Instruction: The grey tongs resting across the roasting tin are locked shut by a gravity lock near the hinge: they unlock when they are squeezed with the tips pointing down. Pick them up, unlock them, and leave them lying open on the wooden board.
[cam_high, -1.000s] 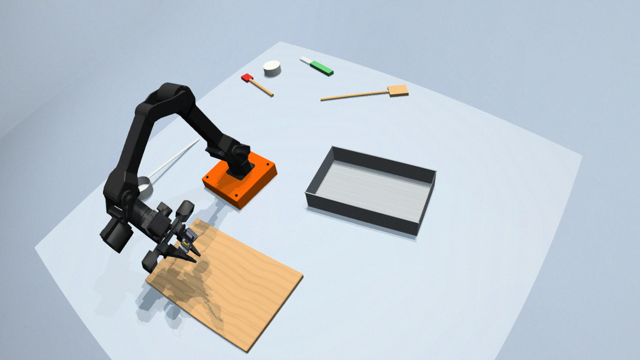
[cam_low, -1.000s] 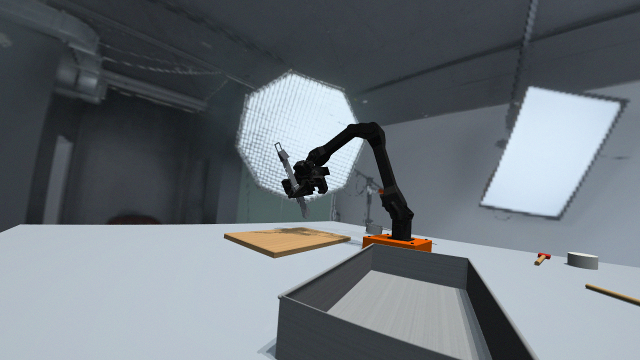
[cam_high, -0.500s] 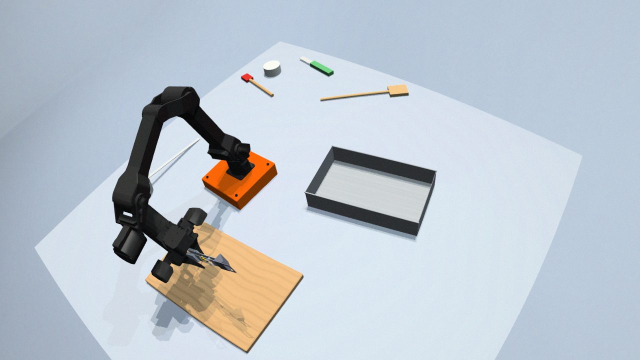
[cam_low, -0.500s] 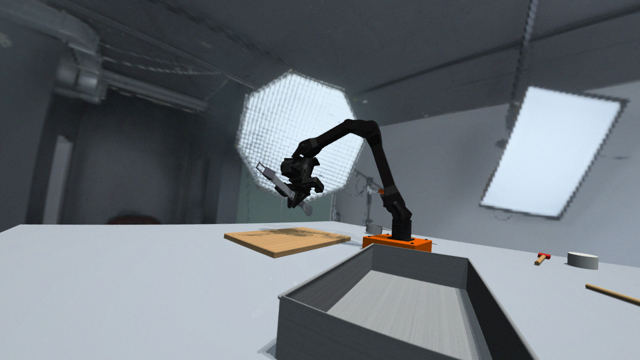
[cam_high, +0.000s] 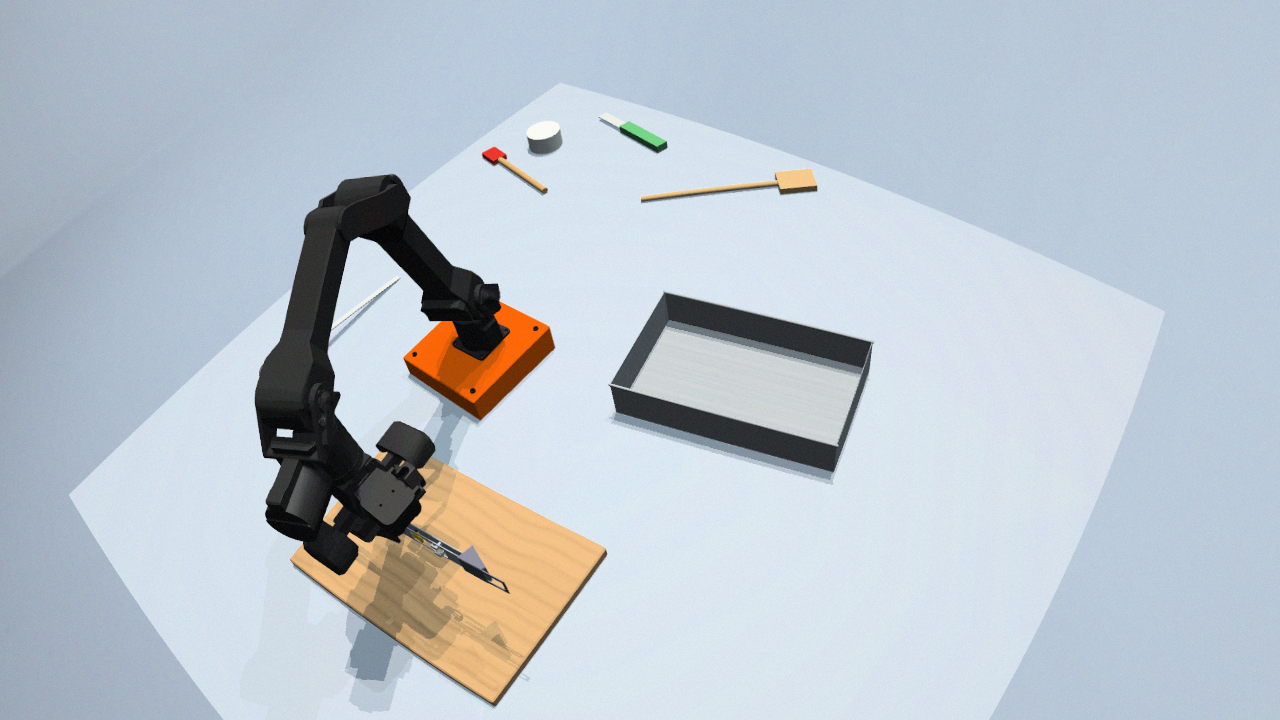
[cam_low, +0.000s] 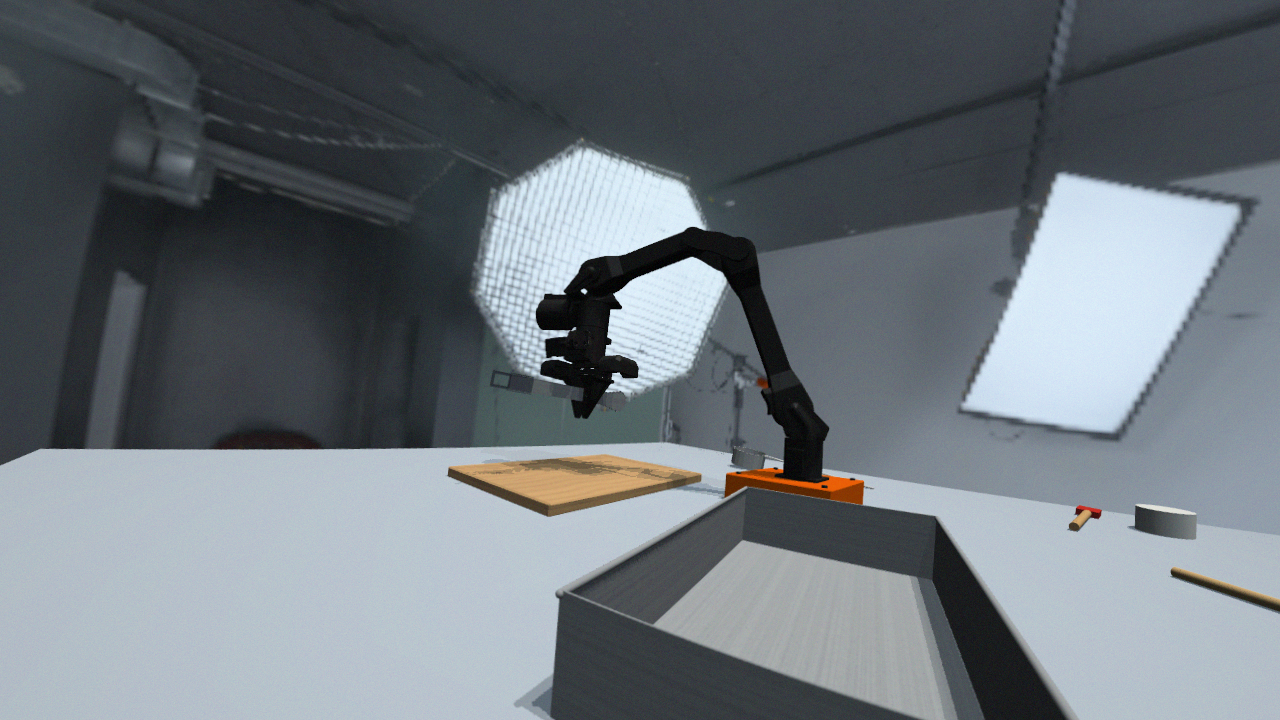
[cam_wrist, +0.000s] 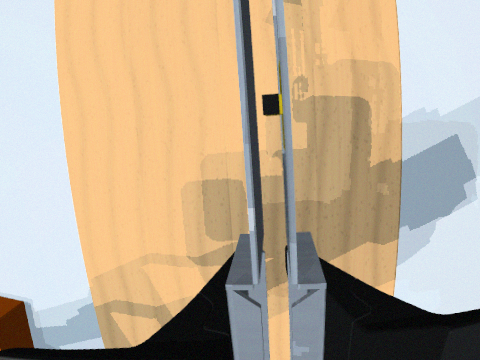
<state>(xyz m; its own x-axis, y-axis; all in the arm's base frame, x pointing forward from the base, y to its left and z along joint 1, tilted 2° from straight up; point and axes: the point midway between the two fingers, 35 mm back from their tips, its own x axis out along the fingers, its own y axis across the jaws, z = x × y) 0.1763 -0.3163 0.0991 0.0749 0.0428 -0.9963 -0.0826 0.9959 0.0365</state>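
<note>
The wooden board lies 90 mm below my gripper tip and 20 mm to the left of it. Also, from my gripper tip: white disc (780 mm to the left, 460 mm behind, 80 mm below); dark roasting tin (450 mm to the left, 180 mm ahead, 70 mm below).
</note>
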